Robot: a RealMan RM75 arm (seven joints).
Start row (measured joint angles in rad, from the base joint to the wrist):
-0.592, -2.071, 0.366, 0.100, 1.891, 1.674, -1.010
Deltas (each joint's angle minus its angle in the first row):
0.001, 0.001, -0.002, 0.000, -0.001, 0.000, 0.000
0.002, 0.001, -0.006, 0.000, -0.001, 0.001, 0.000
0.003, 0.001, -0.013, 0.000, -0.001, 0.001, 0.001
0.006, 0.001, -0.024, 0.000, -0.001, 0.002, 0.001
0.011, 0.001, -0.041, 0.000, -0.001, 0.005, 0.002
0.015, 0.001, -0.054, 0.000, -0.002, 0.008, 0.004
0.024, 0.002, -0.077, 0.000, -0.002, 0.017, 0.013
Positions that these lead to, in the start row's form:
-0.591, -2.070, 0.364, 0.100, 1.890, 1.674, -1.010
-0.590, -2.070, 0.360, 0.100, 1.890, 1.675, -1.010
-0.589, -2.070, 0.353, 0.100, 1.890, 1.675, -1.009
-0.586, -2.070, 0.342, 0.100, 1.890, 1.676, -1.009
-0.581, -2.070, 0.325, 0.100, 1.890, 1.679, -1.008
-0.577, -2.070, 0.312, 0.100, 1.889, 1.682, -1.006
-0.568, -2.069, 0.289, 0.100, 1.889, 1.691, -0.997

